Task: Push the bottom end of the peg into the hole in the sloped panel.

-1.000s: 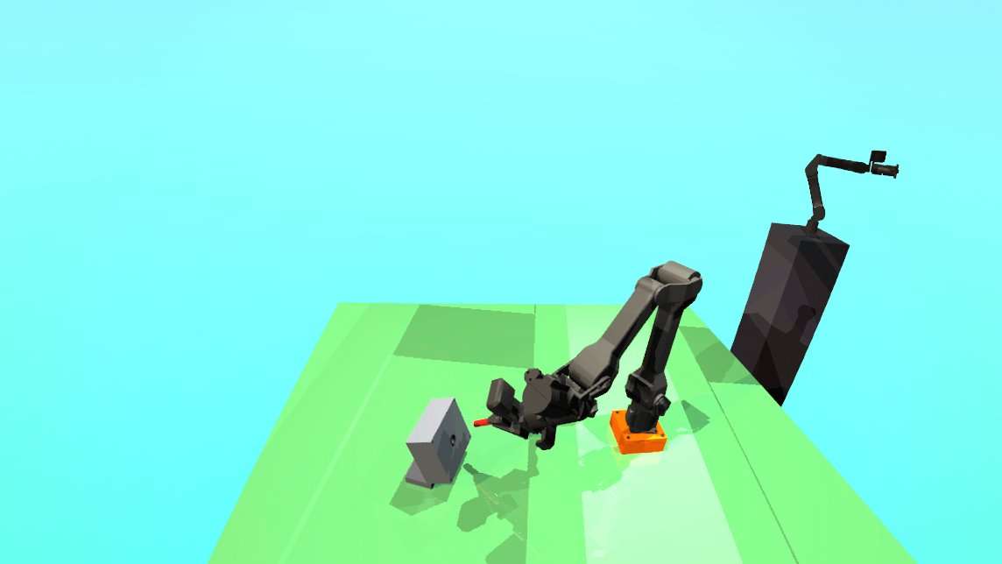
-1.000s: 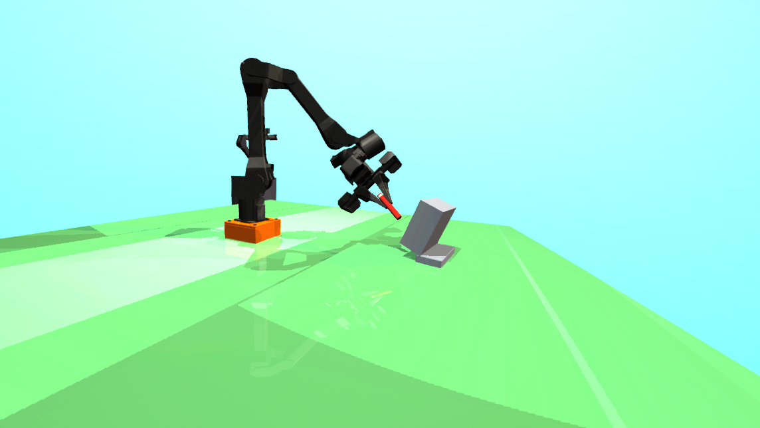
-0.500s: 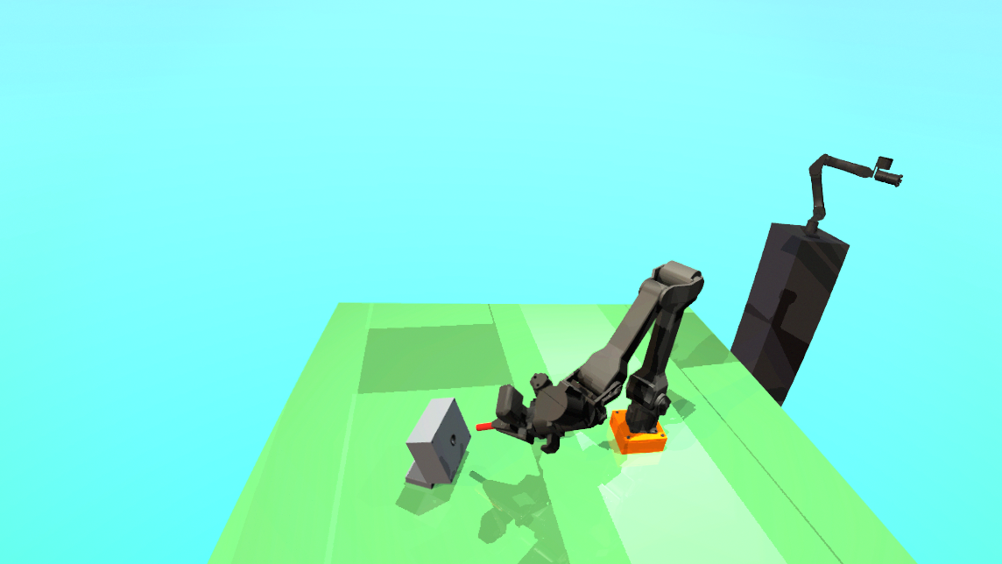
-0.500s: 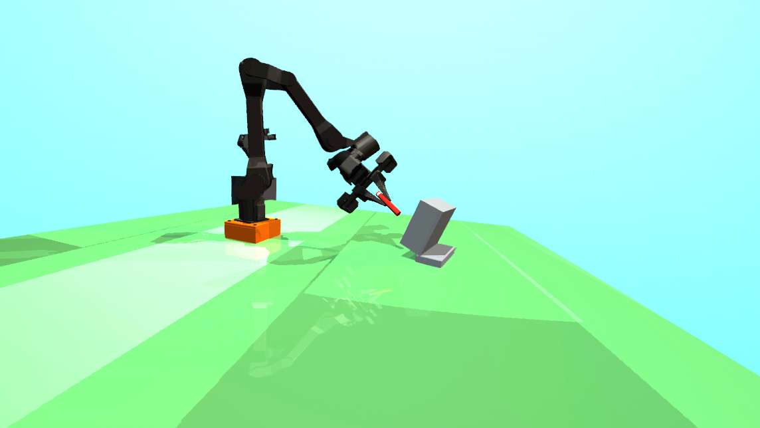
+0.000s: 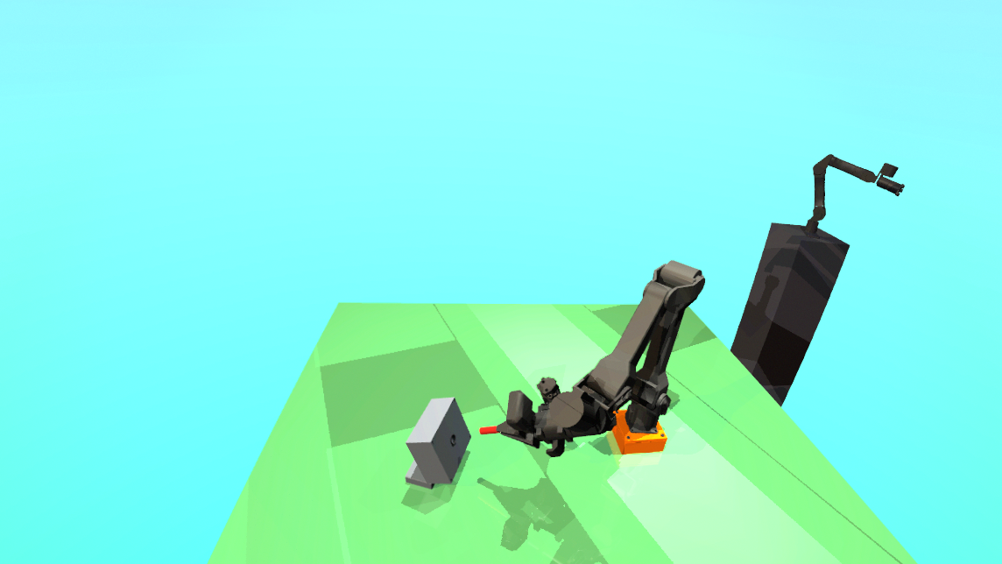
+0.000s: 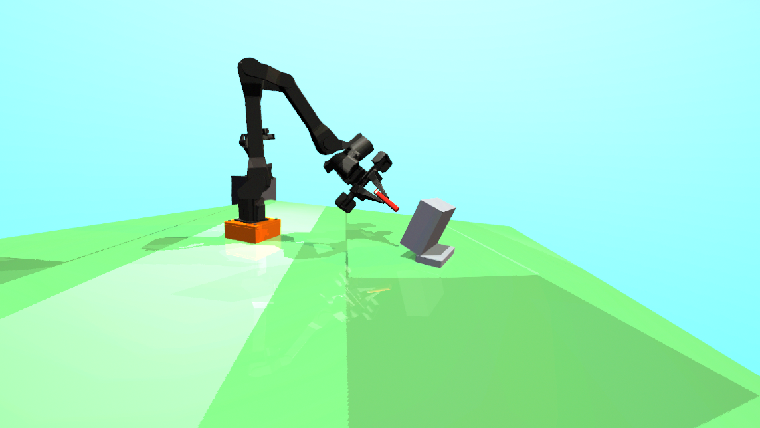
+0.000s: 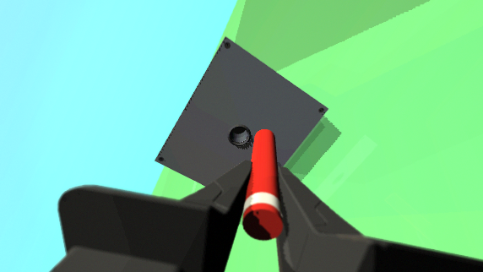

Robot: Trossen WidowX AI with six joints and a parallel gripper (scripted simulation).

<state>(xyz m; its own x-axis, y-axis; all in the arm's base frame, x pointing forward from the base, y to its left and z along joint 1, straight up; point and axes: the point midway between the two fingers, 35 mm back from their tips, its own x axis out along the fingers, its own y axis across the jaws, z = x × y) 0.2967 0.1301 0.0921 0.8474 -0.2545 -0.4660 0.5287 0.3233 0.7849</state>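
The grey sloped panel is 120 mm ahead of my gripper tip and 40 mm below it. From my gripper tip the other things lie so: red peg (10 mm behind, 10 mm above); grey foot (140 mm ahead, 10 mm to the right, 110 mm below).
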